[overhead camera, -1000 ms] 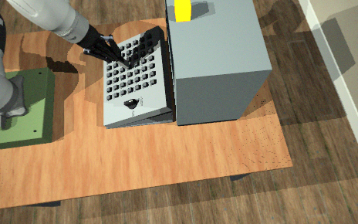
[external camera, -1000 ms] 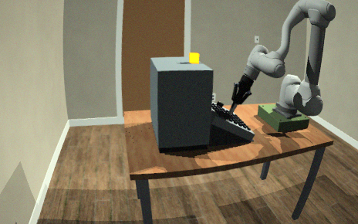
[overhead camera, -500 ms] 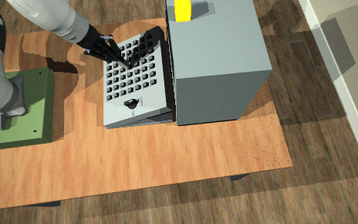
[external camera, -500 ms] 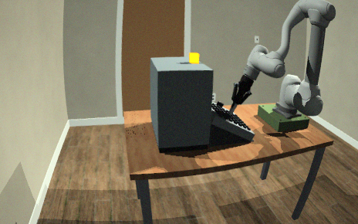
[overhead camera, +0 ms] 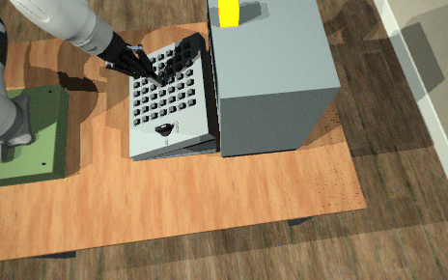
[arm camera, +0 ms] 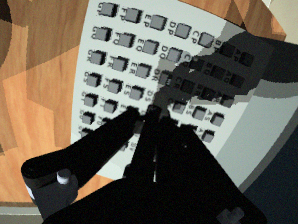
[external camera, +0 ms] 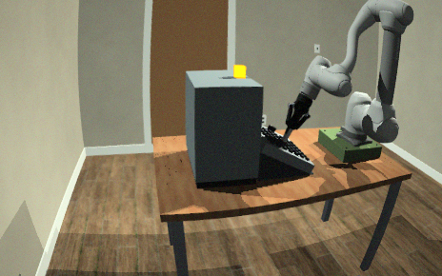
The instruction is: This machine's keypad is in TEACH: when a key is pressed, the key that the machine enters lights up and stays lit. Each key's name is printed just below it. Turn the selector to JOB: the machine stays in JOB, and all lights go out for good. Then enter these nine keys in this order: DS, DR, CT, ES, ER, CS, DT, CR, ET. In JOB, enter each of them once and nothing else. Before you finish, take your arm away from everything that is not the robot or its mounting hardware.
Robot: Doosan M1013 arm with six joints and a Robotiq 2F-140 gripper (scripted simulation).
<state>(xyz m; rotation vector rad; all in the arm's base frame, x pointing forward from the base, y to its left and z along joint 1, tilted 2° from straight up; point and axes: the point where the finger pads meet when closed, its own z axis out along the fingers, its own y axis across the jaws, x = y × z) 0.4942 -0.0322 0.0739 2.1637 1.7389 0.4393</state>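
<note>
Now: the black selector knob 16 cm to the right of my hand, 2 cm below it and 1 cm behind it. From my hand the other things lie so: grey sloped keypad: 7 cm below, 6 cm to the right, 3 cm ahead.
</note>
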